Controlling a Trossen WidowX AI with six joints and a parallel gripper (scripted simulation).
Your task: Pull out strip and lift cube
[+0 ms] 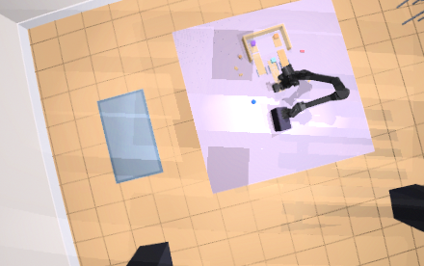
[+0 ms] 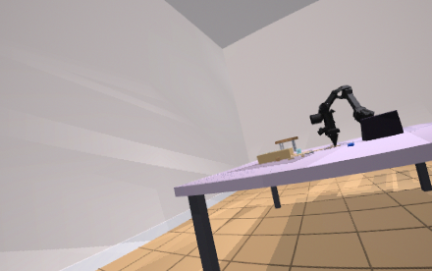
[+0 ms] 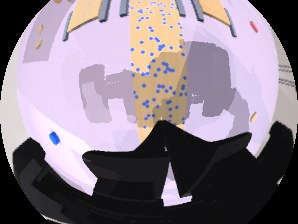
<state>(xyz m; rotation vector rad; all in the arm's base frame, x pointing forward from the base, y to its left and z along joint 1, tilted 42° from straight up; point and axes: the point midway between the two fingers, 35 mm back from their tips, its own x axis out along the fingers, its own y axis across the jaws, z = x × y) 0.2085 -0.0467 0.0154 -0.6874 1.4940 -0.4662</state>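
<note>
Right now my gripper tip is 100 mm short of the strip and 10 mm to the right of it. Round my gripper tip: blue dot: 230 mm to the left, 70 mm behind; red piece: 250 mm ahead, 220 mm to the right.
</note>
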